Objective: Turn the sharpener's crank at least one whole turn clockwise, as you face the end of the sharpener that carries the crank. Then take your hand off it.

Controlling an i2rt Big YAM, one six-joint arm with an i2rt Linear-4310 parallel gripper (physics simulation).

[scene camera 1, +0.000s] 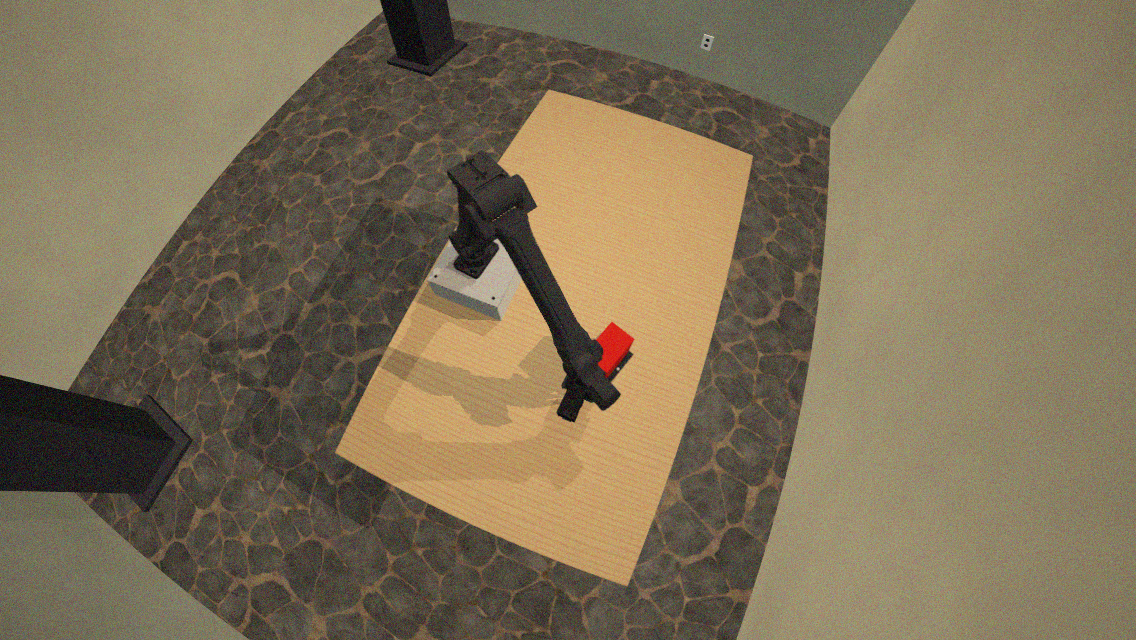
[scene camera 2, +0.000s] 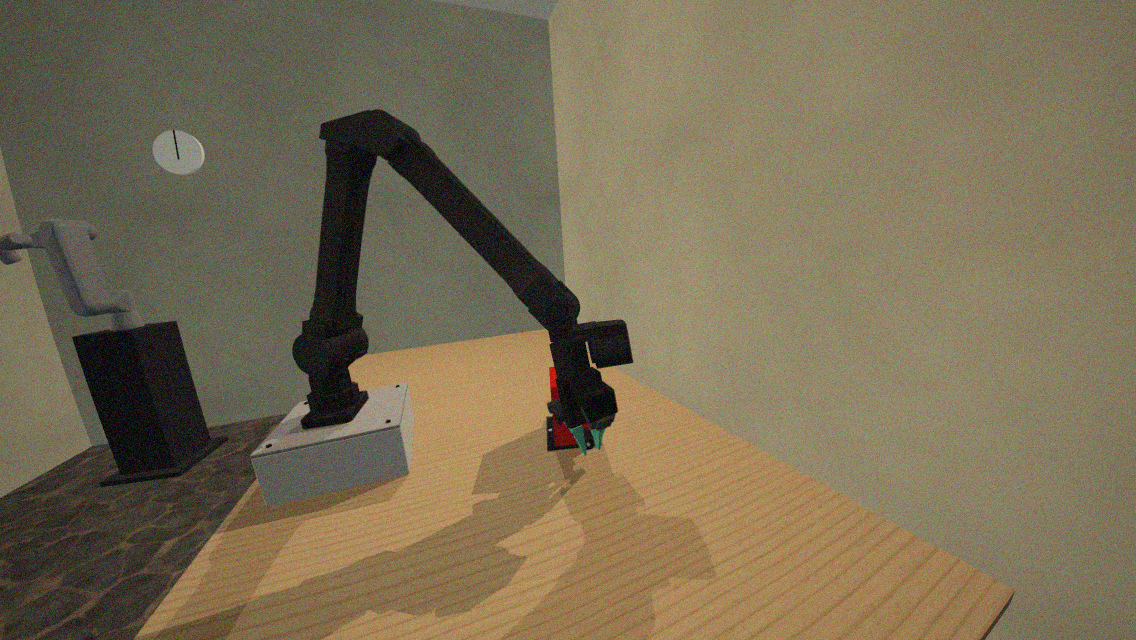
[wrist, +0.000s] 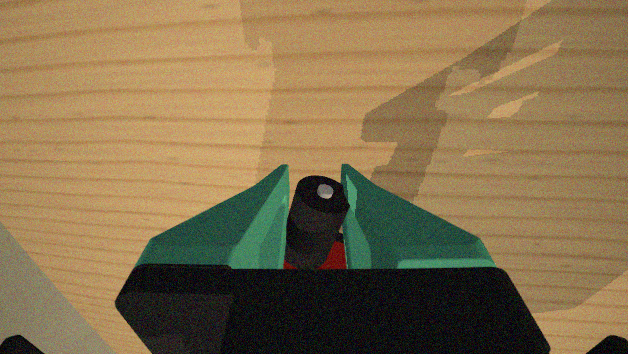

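Observation:
I can see my gripper [scene camera 2: 591,451] here, and it's the same gripper [wrist: 314,176] again. There's a black crank handle [wrist: 313,223] as well.

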